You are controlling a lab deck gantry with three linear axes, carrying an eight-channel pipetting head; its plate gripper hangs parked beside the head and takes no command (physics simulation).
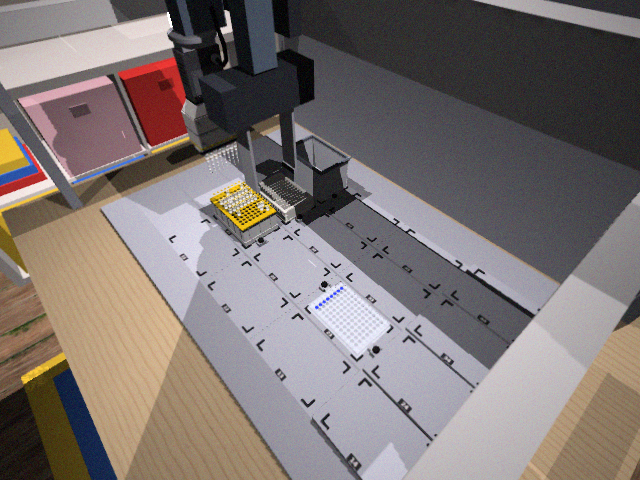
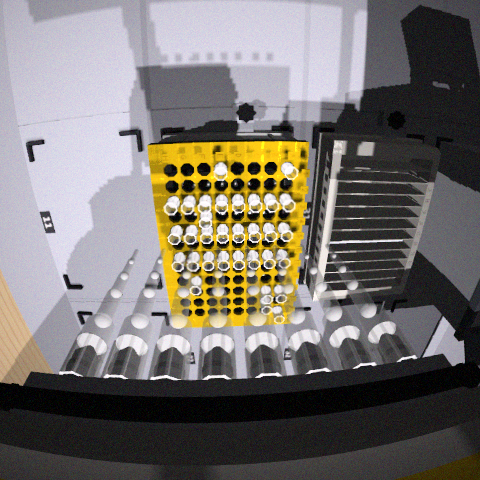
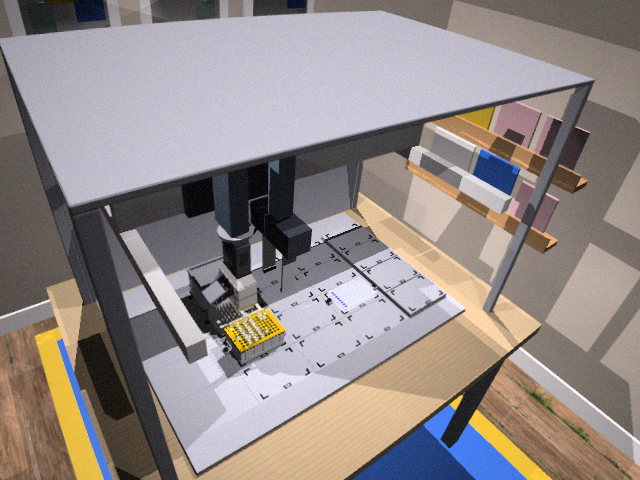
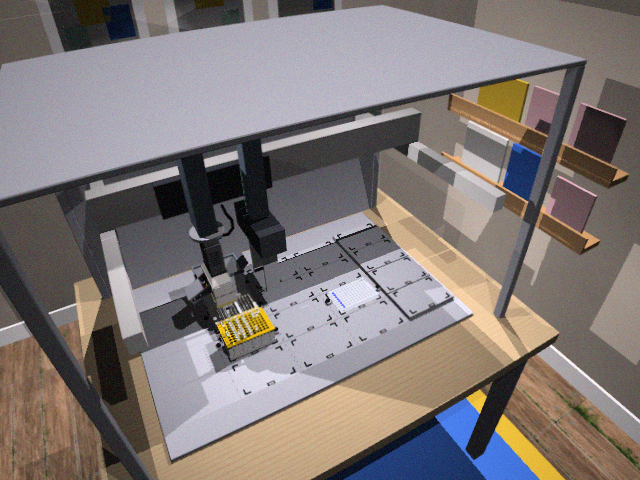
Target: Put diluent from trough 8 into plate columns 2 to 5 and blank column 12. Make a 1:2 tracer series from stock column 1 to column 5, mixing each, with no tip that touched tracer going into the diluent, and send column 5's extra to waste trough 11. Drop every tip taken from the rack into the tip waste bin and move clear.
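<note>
The eight-channel head (image 1: 209,129) (image 3: 244,291) (image 4: 223,289) is raised behind the tip rack (image 1: 261,233) (image 3: 262,352) (image 4: 249,348). Clear tips (image 1: 223,158) (image 2: 217,320) hang from its channels. The yellow-topped rack (image 2: 159,155) holds three full rows and several scattered tips. The trough block (image 1: 290,214) (image 2: 332,200) is beside it; liquid levels are unclear. The white plate (image 1: 348,320) (image 3: 359,291) (image 4: 357,292) has one blue column at its rack-side end; the other wells look pale. The parked gripper (image 1: 270,178) is open and empty, its two fingers hanging apart near the troughs.
The open-topped waste bin (image 1: 326,173) stands beyond the troughs; its inside is mostly hidden. The gripper's dark body (image 1: 253,95) (image 3: 292,235) (image 4: 267,237) hangs beside the head. Black locating knobs (image 1: 324,284) stand by the plate. Frame posts (image 3: 537,201) (image 4: 540,191) surround the deck.
</note>
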